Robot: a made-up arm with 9 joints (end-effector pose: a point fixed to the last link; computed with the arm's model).
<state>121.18 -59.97 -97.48 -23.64 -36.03 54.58 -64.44 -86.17 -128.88</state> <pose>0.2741 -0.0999 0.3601 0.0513 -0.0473 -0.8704 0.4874</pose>
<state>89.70 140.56 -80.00 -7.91 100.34 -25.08 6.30 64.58 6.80</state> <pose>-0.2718 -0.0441 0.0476 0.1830 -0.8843 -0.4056 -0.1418</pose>
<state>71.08 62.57 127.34 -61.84 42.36 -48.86 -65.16 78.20 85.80</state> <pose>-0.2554 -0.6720 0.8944 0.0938 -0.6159 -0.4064 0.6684</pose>
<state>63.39 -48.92 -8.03 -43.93 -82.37 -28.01 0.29 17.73 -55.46</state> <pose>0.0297 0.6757 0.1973 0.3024 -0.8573 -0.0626 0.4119</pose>
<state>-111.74 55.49 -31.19 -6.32 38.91 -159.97 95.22 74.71 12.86</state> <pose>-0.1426 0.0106 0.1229 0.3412 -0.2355 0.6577 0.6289</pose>
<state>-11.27 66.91 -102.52 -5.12 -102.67 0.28 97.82 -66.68 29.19</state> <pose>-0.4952 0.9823 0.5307 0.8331 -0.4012 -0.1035 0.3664</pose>
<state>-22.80 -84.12 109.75 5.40 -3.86 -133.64 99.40 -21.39 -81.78</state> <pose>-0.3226 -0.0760 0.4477 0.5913 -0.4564 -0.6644 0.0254</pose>
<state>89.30 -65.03 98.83 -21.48 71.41 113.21 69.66 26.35 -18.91</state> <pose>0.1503 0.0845 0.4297 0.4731 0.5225 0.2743 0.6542</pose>
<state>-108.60 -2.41 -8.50 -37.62 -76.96 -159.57 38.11 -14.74 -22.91</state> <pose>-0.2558 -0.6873 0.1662 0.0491 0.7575 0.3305 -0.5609</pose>
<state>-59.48 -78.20 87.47 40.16 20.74 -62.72 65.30 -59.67 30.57</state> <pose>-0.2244 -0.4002 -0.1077 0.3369 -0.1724 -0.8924 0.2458</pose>
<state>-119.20 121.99 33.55 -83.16 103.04 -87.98 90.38 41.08 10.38</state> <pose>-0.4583 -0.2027 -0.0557 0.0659 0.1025 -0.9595 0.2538</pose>
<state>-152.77 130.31 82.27 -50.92 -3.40 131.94 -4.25 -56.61 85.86</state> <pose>-0.2744 0.2150 0.5335 0.8311 0.1503 -0.2931 -0.4480</pose>
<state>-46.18 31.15 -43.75 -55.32 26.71 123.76 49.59 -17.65 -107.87</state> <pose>0.0013 -0.0852 0.3093 0.2158 -0.6795 0.1146 0.6918</pose>
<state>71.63 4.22 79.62 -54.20 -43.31 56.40 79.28 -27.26 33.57</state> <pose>-0.4458 -0.1083 0.2079 0.3640 -0.3961 0.8429 -0.0108</pose>
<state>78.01 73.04 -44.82 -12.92 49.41 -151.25 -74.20 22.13 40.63</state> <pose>-0.1319 0.2827 0.6159 0.7371 -0.6161 -0.1122 -0.2541</pose>
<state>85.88 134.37 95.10 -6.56 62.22 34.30 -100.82 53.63 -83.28</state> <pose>-0.1801 -0.2359 0.5349 0.8976 -0.0311 0.1220 0.4225</pose>
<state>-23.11 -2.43 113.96 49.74 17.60 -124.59 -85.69 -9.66 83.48</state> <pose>-0.6708 -0.0188 0.0684 0.5051 -0.5402 -0.3042 0.6004</pose>
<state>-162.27 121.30 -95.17 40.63 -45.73 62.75 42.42 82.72 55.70</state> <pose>-0.5032 -0.5349 -0.3924 0.2404 -0.3276 0.8503 -0.3346</pose>
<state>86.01 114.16 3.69 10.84 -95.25 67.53 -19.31 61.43 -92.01</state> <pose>-1.0330 0.5006 0.3067 0.2578 -0.4665 -0.3521 -0.7694</pose>
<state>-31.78 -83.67 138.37 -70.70 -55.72 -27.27 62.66 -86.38 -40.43</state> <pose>-0.0907 0.4970 0.7387 0.2728 -0.9121 -0.1836 0.2449</pose>
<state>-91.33 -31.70 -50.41 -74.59 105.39 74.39 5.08 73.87 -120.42</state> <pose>-0.4361 0.0372 0.1098 0.0905 -0.8835 -0.1967 -0.4153</pose>
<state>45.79 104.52 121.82 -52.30 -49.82 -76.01 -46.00 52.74 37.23</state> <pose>-0.5816 -0.6680 0.5470 0.1450 -0.6494 -0.2456 0.7049</pose>
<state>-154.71 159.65 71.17 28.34 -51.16 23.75 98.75 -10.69 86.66</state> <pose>-0.4419 -0.2635 1.1843 0.6621 0.6360 0.0918 -0.3855</pose>
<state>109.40 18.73 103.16 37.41 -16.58 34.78 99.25 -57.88 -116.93</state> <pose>-0.7023 0.1967 0.8681 0.3599 -0.1763 0.2735 -0.8744</pose>
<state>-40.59 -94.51 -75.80 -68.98 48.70 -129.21 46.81 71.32 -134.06</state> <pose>-0.0437 -0.2712 0.4280 0.3944 -0.6474 0.0461 0.6505</pose>
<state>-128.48 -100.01 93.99 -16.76 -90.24 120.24 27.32 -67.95 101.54</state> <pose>0.3057 -0.3369 0.6654 0.2848 0.2624 -0.1601 -0.9080</pose>
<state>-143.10 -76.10 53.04 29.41 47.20 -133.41 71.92 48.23 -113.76</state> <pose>0.2896 -0.0845 0.4828 0.3309 0.0110 0.2232 0.9168</pose>
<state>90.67 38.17 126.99 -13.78 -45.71 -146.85 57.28 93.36 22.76</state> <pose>-0.2279 -0.2069 0.3372 0.1217 -0.7097 -0.5202 -0.4592</pose>
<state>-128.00 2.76 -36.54 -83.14 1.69 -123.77 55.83 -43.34 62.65</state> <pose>-0.3414 -1.0597 0.4405 0.3143 0.7062 0.5458 -0.3234</pose>
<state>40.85 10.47 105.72 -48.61 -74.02 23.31 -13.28 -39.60 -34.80</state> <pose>-0.7338 -0.0585 0.4146 0.2318 0.7188 0.6484 -0.0955</pose>
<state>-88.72 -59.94 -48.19 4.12 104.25 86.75 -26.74 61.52 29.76</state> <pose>0.2490 0.2534 0.4167 0.1287 0.0749 0.6498 0.7454</pose>
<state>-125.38 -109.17 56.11 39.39 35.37 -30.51 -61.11 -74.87 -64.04</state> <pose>-0.1169 -0.4281 0.9760 0.8803 -0.2729 -0.3687 0.1211</pose>
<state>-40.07 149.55 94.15 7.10 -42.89 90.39 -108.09 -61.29 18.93</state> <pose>-0.3583 -0.2675 0.3820 0.5652 -0.3462 -0.7462 0.0618</pose>
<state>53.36 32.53 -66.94 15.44 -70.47 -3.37 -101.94 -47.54 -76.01</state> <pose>-0.0061 0.3704 1.1550 0.7423 -0.4669 0.1337 -0.4616</pose>
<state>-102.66 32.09 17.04 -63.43 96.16 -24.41 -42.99 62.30 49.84</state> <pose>-0.4297 0.2315 0.1258 0.3901 0.2164 -0.7754 -0.4470</pose>
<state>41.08 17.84 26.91 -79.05 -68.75 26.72 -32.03 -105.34 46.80</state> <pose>-0.3316 0.0670 0.4388 0.8137 0.3497 0.3666 0.2849</pose>
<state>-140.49 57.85 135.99 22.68 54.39 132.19 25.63 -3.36 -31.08</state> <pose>-0.6051 -0.5101 0.1228 0.1240 0.3749 0.9085 -0.1367</pose>
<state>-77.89 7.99 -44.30 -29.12 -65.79 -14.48 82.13 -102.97 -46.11</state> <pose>0.4926 -0.6634 -0.0100 0.5714 -0.4174 0.6868 0.1658</pose>
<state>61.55 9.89 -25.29 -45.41 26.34 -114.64 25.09 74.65 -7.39</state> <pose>-0.3208 0.0166 0.6095 0.6576 0.1377 -0.3270 0.6646</pose>
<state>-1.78 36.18 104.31 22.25 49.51 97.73 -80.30 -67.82 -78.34</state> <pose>-0.4512 0.1309 0.3900 0.5780 -0.6206 -0.5298 -0.0100</pose>
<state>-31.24 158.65 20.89 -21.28 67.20 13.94 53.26 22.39 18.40</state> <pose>-0.6349 0.2007 0.4504 0.7522 -0.4025 -0.4514 0.2615</pose>
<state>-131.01 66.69 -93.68 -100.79 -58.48 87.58 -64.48 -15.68 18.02</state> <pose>0.0206 -0.5913 0.1766 0.5822 -0.3310 0.4711 0.5740</pose>
